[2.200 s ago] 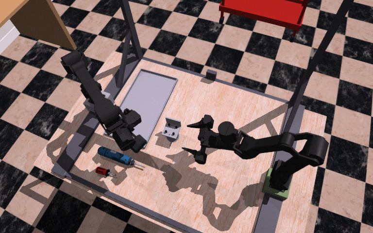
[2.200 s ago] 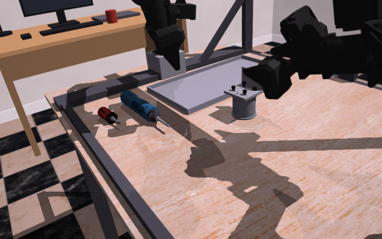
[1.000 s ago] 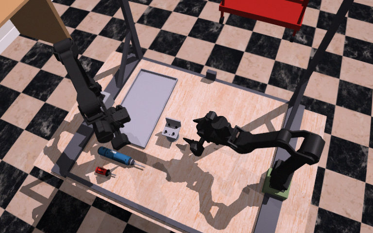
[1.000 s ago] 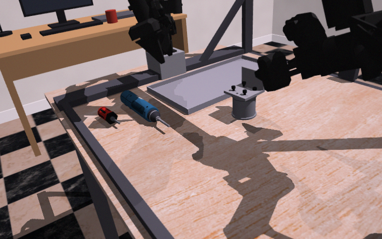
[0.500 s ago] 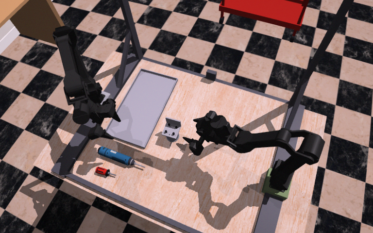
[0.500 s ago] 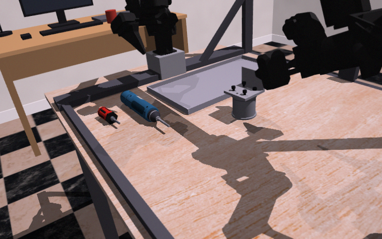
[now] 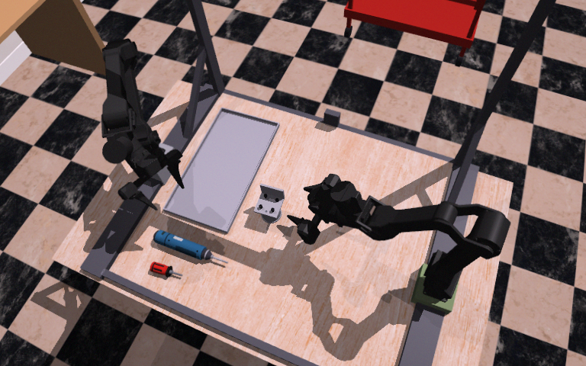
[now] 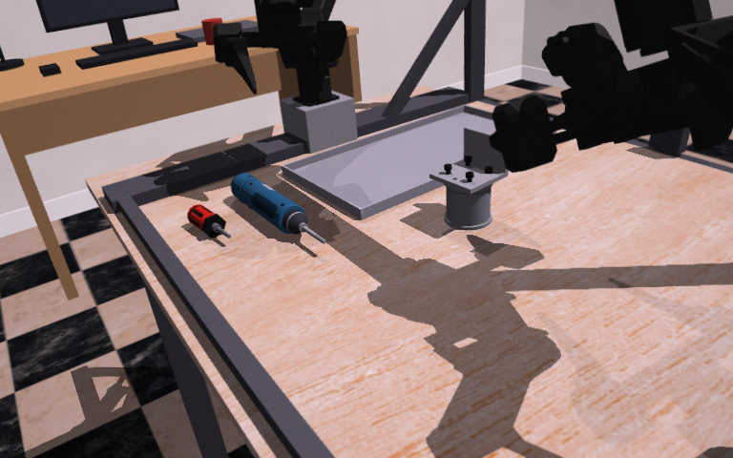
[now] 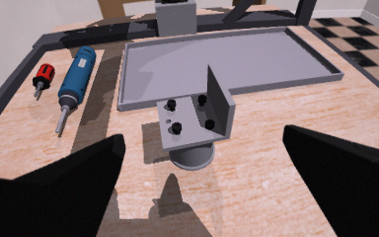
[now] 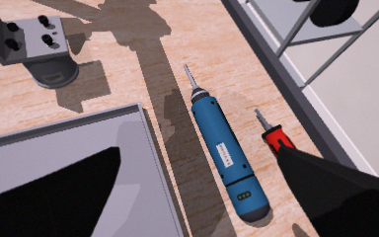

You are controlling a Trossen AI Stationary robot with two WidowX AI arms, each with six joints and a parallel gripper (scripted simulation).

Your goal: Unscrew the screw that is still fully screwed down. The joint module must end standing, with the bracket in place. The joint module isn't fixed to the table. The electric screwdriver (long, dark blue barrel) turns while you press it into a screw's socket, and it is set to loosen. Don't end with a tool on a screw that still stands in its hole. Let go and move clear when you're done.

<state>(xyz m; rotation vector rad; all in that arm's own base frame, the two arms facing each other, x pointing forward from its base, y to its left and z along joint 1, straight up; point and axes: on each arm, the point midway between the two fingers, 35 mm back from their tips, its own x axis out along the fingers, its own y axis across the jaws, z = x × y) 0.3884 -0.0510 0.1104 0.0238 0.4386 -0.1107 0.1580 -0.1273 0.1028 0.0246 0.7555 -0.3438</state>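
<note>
Right now the screw is 100 mm to the right of my left hand, 90 mm below it and 20 mm behind it. Round my left hand: joint module 130 mm below, 120 mm to the right; then grey bracket 120 mm to the right, 80 mm below; then bit 200 mm ahead, 170 mm to the right, 140 mm below.
</note>
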